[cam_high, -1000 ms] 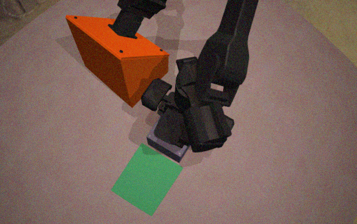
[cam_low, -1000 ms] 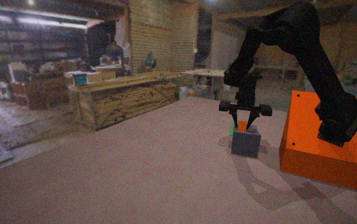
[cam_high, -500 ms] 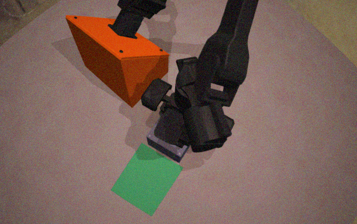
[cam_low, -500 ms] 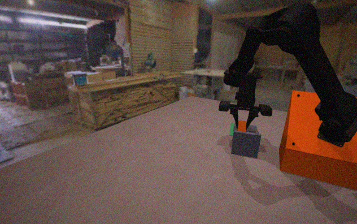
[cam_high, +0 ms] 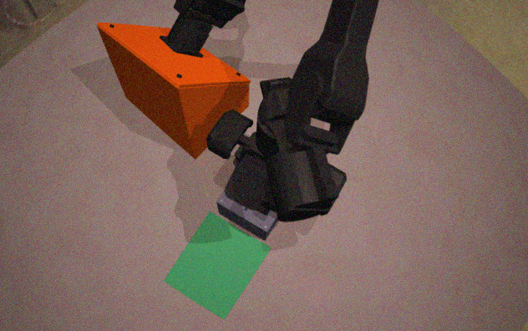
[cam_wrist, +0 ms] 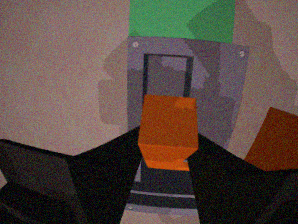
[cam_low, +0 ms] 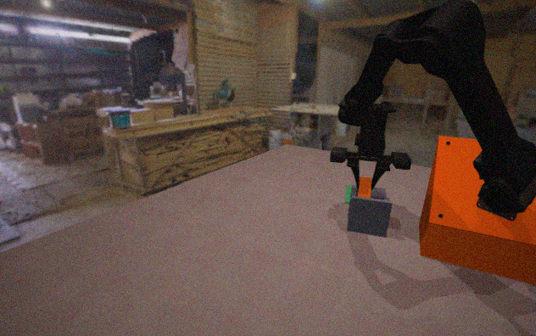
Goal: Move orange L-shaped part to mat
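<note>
Right now my gripper tip is 14 cm to the left of the mat, 10 cm above it and 4 cm short of it. From my gripper tip the other things lie so: orange L-shaped part: 3 cm to the left, 3 cm below, 3 cm behind.
</note>
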